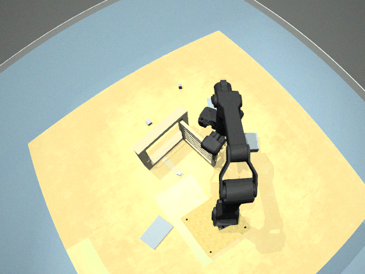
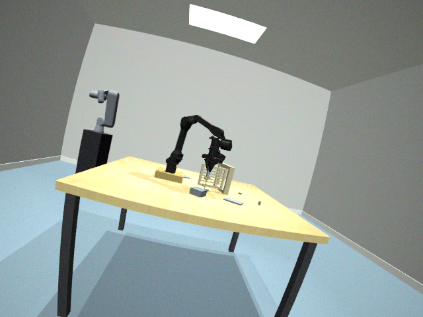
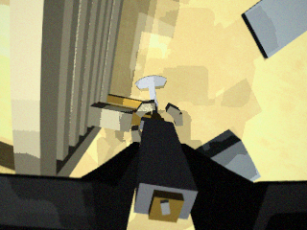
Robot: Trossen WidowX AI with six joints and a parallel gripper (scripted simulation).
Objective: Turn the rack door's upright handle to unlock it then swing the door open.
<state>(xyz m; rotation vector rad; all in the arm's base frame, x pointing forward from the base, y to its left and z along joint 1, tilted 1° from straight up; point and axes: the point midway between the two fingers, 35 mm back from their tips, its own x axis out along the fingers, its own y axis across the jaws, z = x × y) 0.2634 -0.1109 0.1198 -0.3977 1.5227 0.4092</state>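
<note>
My gripper tip is now 1 cm short of the upright handle and 3 cm above it. The rest, counted from my gripper tip: small cube (37 cm ahead, 1 cm to the left, 12 cm below).
</note>
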